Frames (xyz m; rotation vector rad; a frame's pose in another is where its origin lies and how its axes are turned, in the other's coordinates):
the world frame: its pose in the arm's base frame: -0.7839 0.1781 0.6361 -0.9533 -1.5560 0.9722
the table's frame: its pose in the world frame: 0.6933 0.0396 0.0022 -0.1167 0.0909 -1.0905
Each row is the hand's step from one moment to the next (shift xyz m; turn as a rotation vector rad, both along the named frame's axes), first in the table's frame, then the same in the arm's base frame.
Working: the table's frame: its pose in the arm's base frame: -0.8950 0.8339 0.8358 -0.1100 -1.7183 0.0599

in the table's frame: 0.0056 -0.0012 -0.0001 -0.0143 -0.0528 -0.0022
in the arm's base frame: -0.0008 -0.0006 0.0056 0.0022 -0.0541 -0.0083
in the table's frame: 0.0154 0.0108 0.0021 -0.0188 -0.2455 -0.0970
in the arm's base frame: -0.0039 0.0124 0.0137 0.0891 -0.2483 0.0214
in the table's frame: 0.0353 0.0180 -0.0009 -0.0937 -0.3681 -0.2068
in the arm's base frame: -0.0036 0.0217 0.0330 0.2038 -0.3808 -0.0232
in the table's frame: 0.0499 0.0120 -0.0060 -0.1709 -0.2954 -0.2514
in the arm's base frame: -0.0009 0.0172 0.0487 0.2621 -0.3178 -0.0999
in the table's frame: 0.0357 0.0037 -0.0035 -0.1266 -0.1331 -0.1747
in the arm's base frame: -0.0016 0.0074 0.0352 0.1861 -0.1500 -0.0845
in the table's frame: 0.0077 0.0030 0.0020 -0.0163 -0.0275 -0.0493
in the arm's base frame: -0.0030 0.0039 0.0070 0.0500 -0.0302 -0.0058
